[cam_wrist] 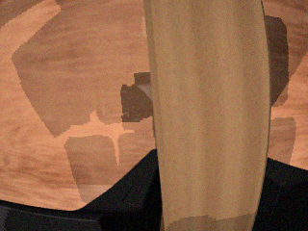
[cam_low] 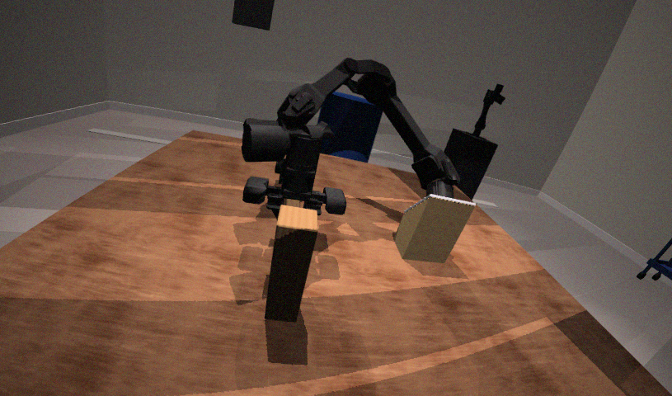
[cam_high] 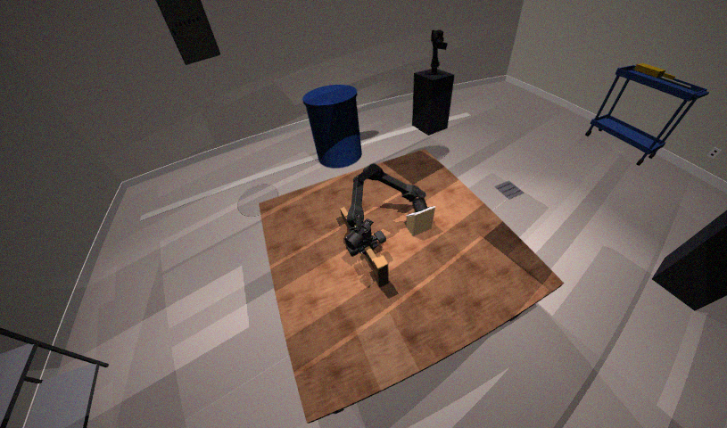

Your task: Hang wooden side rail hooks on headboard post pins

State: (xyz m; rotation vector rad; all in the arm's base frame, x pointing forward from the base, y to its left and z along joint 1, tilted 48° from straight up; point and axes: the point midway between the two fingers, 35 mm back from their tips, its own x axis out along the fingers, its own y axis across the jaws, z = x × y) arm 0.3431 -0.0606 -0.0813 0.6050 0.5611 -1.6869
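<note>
Right now the wooden headboard post is 20 mm ahead of my gripper tip, 150 mm to the left of it and 40 mm above it.
</note>
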